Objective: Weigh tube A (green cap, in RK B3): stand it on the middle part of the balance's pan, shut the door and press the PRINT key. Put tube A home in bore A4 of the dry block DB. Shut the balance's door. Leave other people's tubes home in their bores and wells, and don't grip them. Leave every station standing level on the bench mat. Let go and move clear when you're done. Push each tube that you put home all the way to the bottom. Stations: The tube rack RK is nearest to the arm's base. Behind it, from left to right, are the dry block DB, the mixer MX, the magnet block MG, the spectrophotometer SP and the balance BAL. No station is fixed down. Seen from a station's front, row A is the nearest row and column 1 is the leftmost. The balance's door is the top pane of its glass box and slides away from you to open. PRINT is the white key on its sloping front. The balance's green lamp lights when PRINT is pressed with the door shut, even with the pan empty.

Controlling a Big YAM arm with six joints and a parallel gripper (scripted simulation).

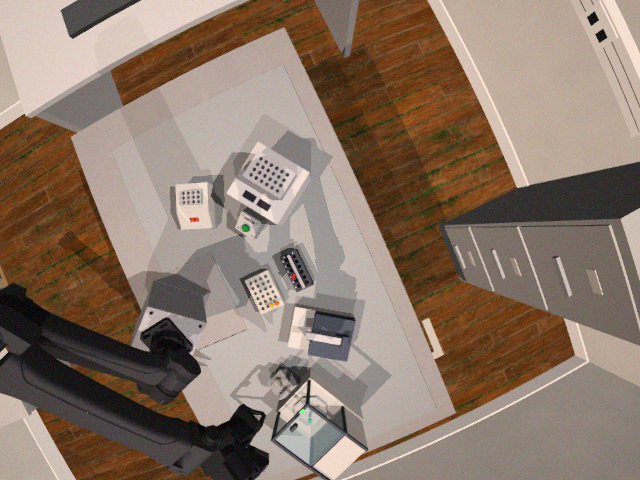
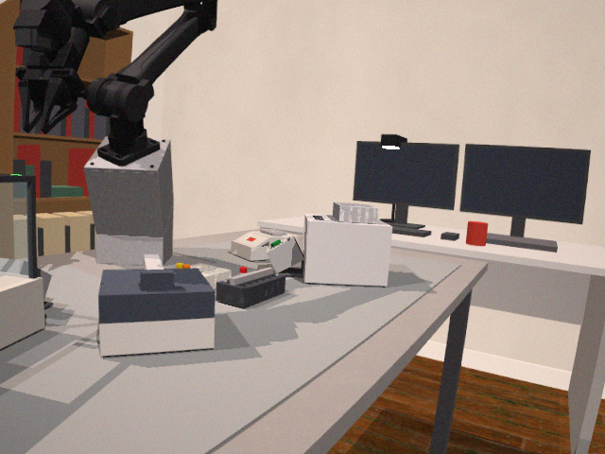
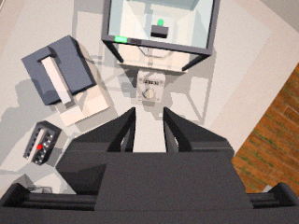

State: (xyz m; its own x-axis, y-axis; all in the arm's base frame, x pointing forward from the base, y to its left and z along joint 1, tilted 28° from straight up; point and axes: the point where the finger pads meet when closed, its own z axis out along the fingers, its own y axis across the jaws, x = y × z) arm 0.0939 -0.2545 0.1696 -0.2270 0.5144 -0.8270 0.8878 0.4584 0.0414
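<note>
Now: the tinted glass pane 40 mm ahead of my hand, 140 mm to the right of it and 70 mm below it. Round my hand: spectrophotometer (220 mm ahead, 40 mm to the left, 220 mm below); then white print key (20 mm to the right, 220 mm below); then pale pan (50 mm ahead, 160 mm to the right, 210 mm below).
</note>
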